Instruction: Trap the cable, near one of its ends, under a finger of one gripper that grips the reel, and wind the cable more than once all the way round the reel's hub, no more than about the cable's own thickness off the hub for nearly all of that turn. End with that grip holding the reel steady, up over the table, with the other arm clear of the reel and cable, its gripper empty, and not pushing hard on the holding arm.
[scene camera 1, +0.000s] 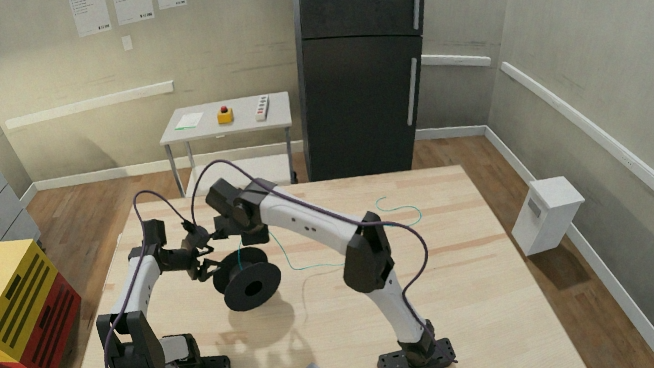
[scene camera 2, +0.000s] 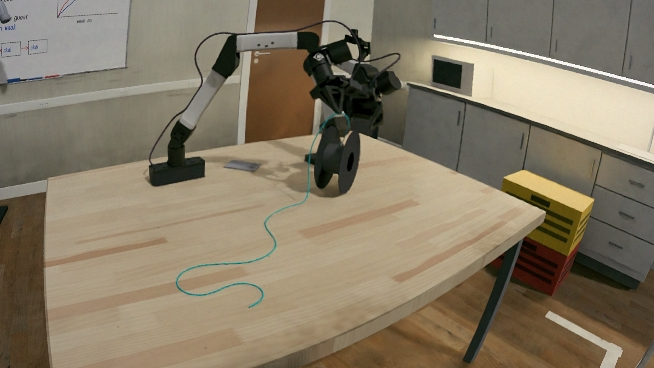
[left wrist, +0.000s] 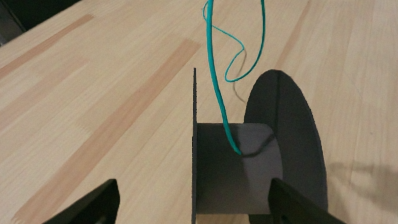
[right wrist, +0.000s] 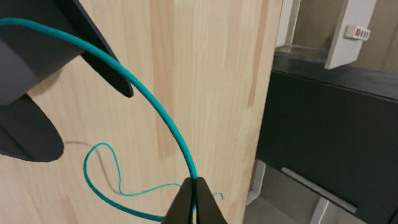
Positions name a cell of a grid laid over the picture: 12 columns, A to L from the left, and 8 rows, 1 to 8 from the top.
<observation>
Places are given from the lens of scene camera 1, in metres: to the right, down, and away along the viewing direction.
my left gripper (scene camera 1: E6): -0.29, 0.20, 0.90
my right gripper (scene camera 1: E5): -0.18, 0.11, 0.91
black reel (scene camera 1: E7): -0.22, 0.29, 0.92
</observation>
